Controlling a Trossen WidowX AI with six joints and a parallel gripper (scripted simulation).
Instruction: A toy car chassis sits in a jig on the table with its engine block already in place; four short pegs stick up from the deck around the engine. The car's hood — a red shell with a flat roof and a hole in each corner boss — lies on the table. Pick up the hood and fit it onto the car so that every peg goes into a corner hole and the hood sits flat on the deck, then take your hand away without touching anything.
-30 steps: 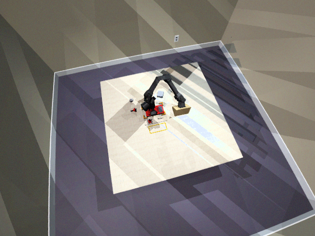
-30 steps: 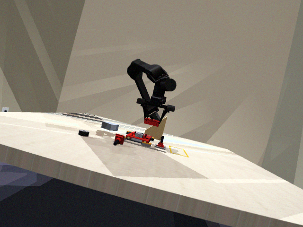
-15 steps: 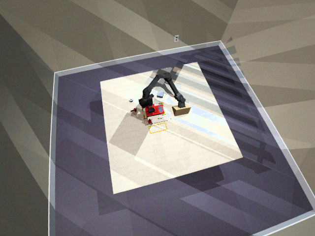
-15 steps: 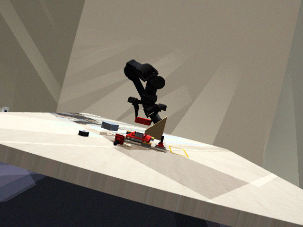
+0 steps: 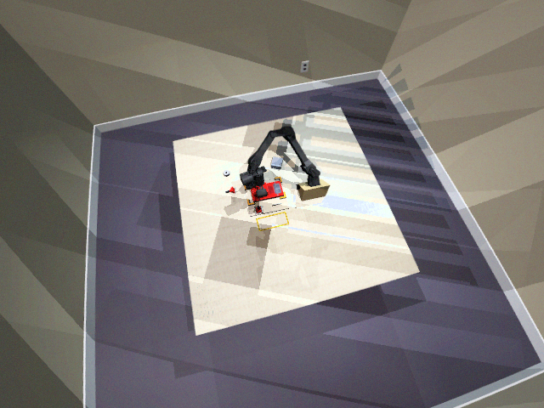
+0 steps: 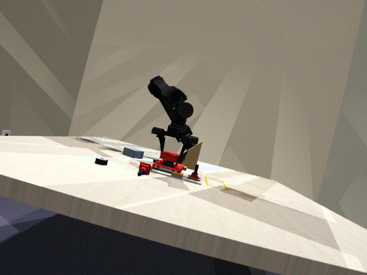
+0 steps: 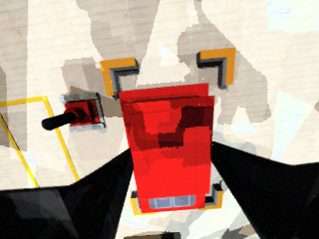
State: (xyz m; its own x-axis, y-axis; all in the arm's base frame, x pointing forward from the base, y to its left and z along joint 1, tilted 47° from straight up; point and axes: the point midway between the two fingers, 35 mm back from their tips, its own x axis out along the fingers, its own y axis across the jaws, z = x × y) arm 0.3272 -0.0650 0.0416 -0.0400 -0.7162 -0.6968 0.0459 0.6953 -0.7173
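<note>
Right now the red hood is right at my gripper tip. From my gripper tip the other things lie so: black wheel 20 cm to the right, 19 cm ahead, 5 cm below.
</note>
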